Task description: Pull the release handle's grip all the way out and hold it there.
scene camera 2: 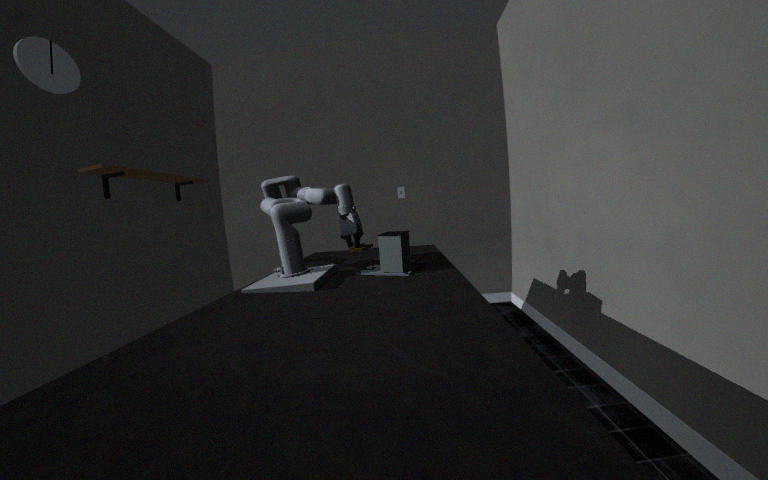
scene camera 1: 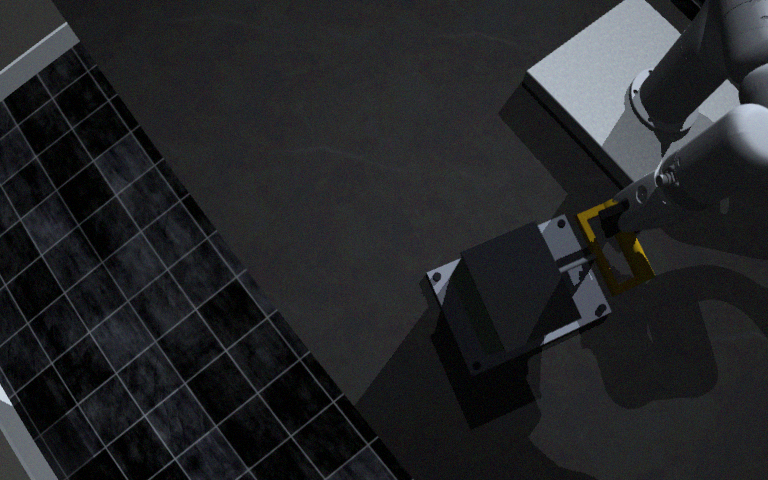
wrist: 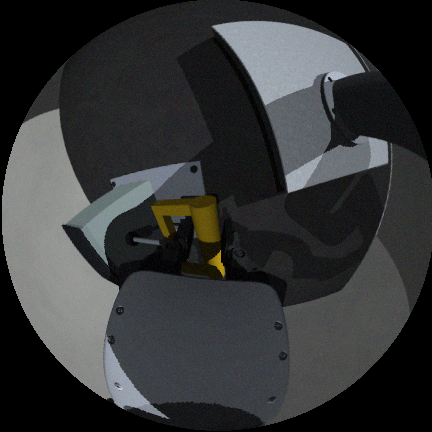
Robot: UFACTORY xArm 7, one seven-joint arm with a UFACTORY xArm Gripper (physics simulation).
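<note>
The release handle's grip is a yellow rectangular frame with a thick round bar. It stands out from the housing, a grey-green box. A thin metal rod shows between housing and grip. My gripper points down and is shut on the grip's round bar, one finger inside the frame and one outside. In the wrist view the fingertips are dark and partly hidden by the bar and the gripper body.
The housing sits on a light base plate with dark bolts at its corners. The arm's white base block stands nearby. The dark table top carries both, and a tiled floor lies beyond its edge.
</note>
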